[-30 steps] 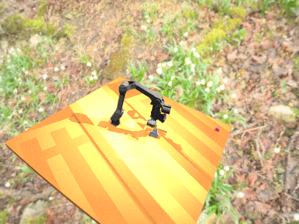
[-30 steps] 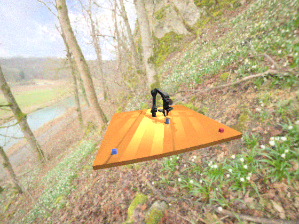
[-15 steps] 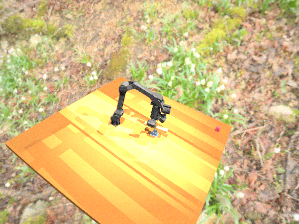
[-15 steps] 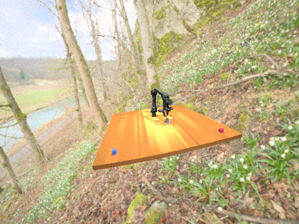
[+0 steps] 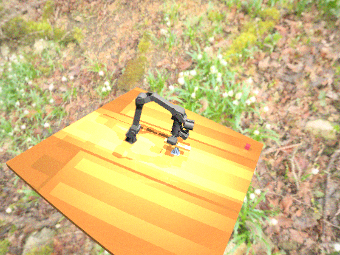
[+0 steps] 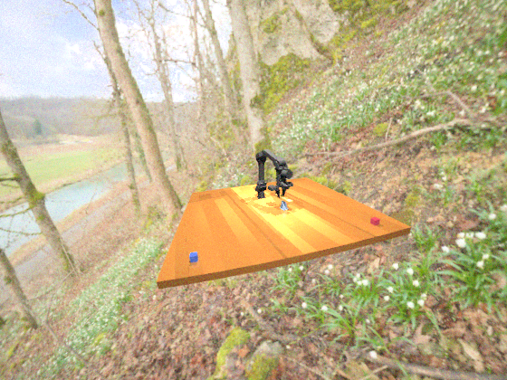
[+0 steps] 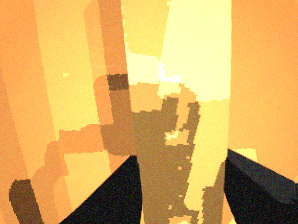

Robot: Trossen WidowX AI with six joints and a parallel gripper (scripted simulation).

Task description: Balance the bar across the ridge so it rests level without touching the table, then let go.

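Now: the bar 3 cm ahead of my gripper tip and 1 cm to the left of it. From my gripper tip the other things lie so: blue cube: 45 cm ahead, 59 cm to the right, 6 cm below; then red cube: 45 cm ahead, 41 cm to the left, 6 cm below.
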